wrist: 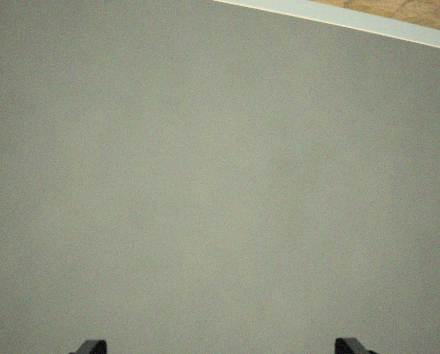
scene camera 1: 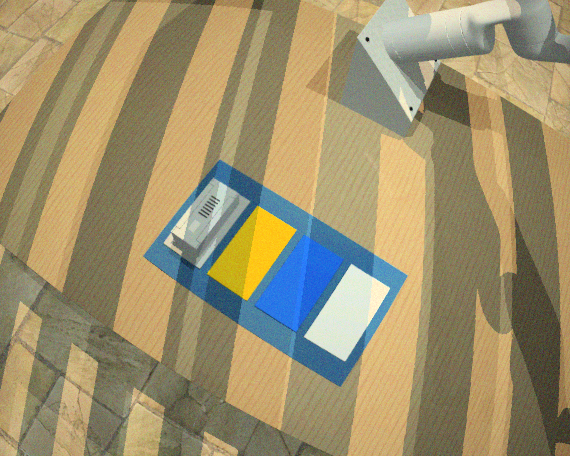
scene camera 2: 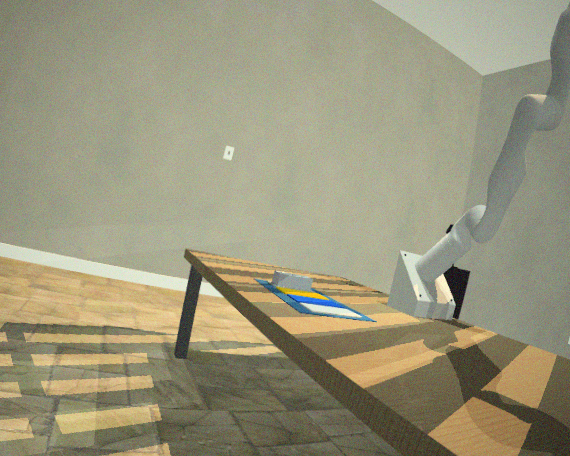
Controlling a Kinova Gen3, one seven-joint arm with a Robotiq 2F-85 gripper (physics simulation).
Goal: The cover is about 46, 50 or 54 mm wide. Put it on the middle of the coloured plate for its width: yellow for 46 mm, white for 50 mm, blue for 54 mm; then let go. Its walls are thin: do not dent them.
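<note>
The grey cover with a row of dark slots on top sits on a light grey plate at the end of the blue mat. Beside it lie the yellow plate, the blue plate and the white plate, in that order. All three show no object on them. My gripper is open and empty, its fingertips wide apart at the bottom of the wrist view, which faces the wall. It does not show in the scene views. The cover's width cannot be read by eye.
The blue mat lies on the striped wooden table. The arm's angled grey base stands behind the mat. In the wrist view a white skirting board crosses the top right.
</note>
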